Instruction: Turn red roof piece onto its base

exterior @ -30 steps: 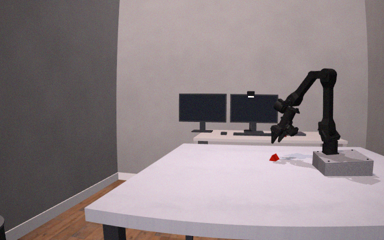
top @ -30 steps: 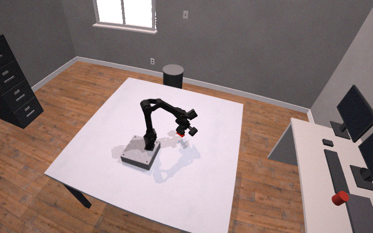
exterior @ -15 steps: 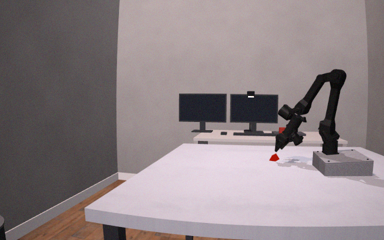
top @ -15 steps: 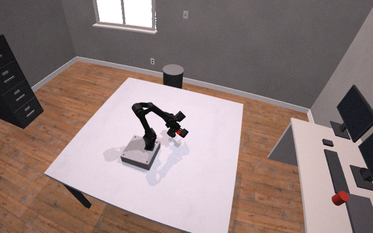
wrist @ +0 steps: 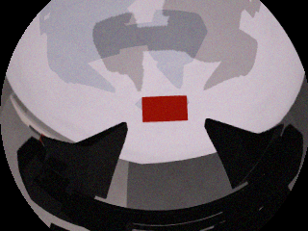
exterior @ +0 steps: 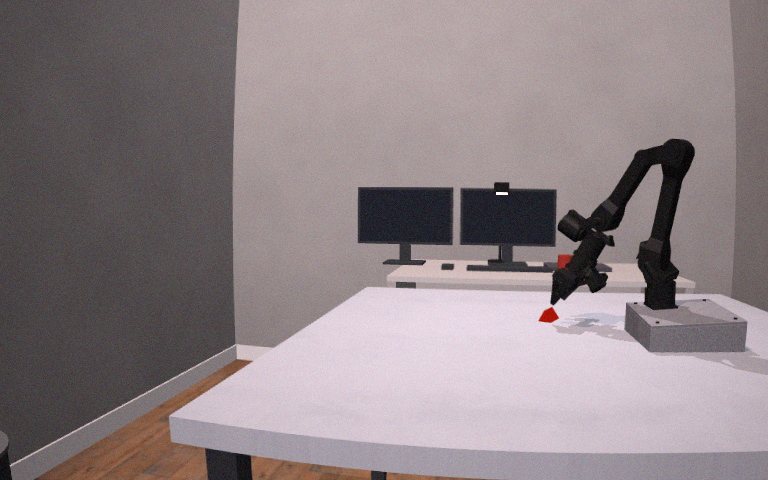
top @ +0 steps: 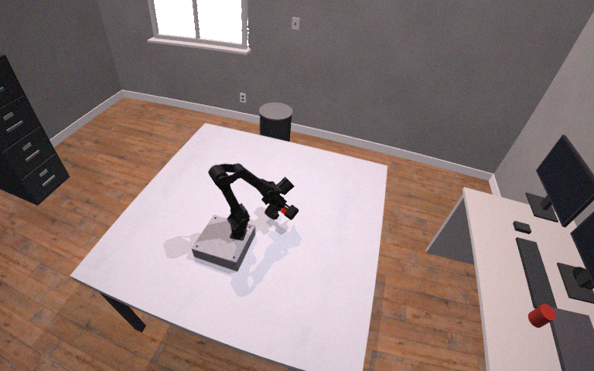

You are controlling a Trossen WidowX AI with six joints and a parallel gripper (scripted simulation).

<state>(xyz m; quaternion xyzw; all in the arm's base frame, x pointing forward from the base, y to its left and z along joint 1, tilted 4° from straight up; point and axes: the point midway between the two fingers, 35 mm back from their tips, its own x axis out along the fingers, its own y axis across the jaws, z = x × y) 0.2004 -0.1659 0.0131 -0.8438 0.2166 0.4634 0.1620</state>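
Now: hand 7 cm above the red roof piece, 3 cm short of it and 2 cm to the left of it.
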